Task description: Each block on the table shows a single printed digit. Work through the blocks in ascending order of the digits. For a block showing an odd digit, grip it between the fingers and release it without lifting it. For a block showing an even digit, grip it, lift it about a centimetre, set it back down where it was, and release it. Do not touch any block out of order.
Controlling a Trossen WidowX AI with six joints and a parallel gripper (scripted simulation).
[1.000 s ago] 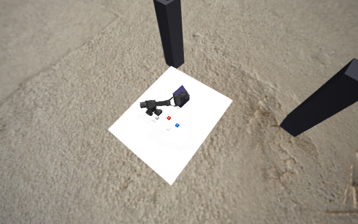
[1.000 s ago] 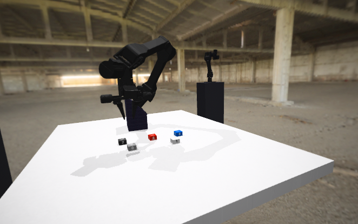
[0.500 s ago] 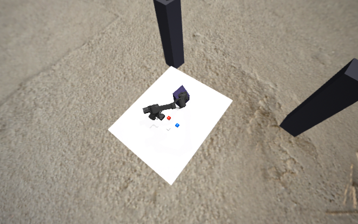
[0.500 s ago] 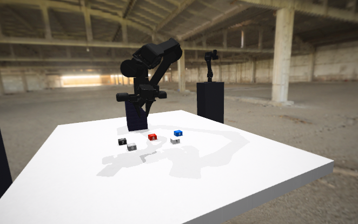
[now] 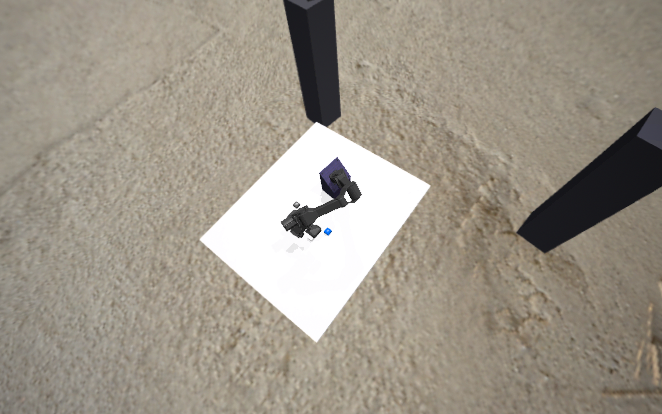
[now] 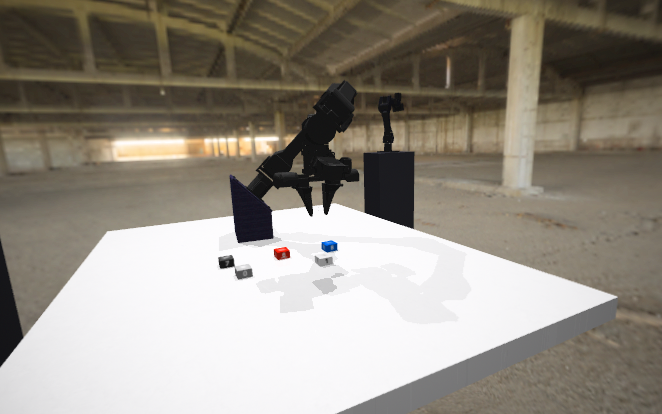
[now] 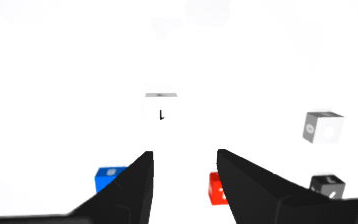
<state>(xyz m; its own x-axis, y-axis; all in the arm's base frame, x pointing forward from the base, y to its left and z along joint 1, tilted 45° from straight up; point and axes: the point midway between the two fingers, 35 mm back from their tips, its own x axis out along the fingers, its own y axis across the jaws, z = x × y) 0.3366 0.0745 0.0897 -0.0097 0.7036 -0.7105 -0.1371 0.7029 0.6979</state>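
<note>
Now: gripper tip 10 mm past the white block, 10 mm to the right of it and 110 mm above it. The rest, counted from my gripper tip: blue block (100 mm behind, 50 mm to the left, 110 mm below); then grey block (10 mm behind, 170 mm to the right, 110 mm below); then red block (90 mm behind, 80 mm to the right, 110 mm below).
</note>
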